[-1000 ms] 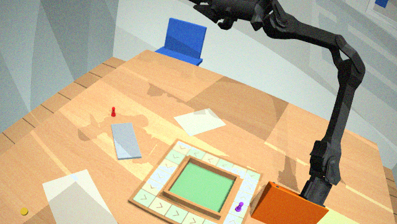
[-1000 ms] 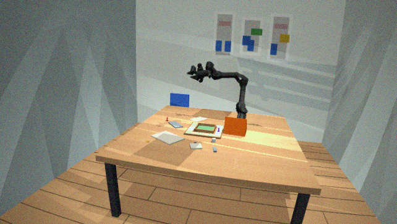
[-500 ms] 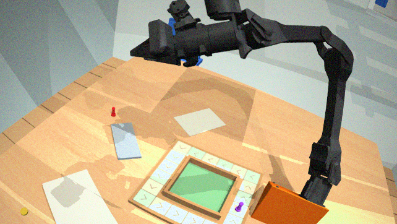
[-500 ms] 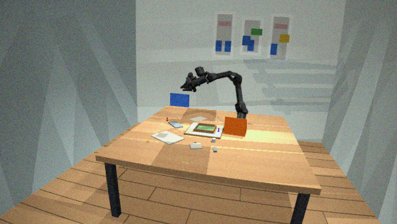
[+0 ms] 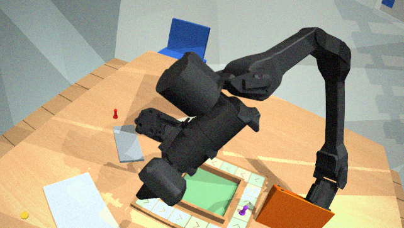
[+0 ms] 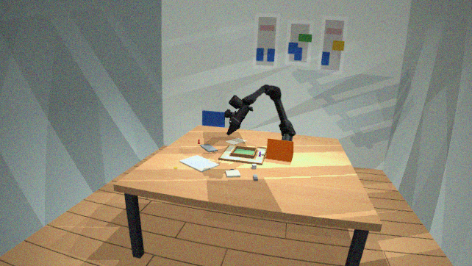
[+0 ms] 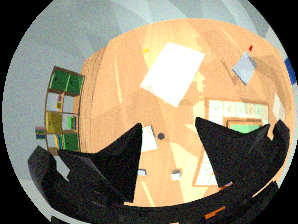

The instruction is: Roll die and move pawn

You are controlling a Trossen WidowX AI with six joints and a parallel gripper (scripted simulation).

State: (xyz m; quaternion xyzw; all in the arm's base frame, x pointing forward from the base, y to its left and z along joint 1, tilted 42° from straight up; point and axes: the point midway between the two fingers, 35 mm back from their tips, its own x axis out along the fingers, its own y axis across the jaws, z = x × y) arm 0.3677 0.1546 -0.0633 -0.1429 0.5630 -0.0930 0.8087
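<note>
The white die is 170 mm behind my gripper tip, 20 mm to the left of it and 180 mm below it. The rest, counted from my gripper tip: white pad: 60 mm behind, 130 mm to the left, 190 mm below; green dice tray: 90 mm behind, 200 mm to the right, 190 mm below; purple pawn: 200 mm behind, 160 mm to the right, 170 mm below.
</note>
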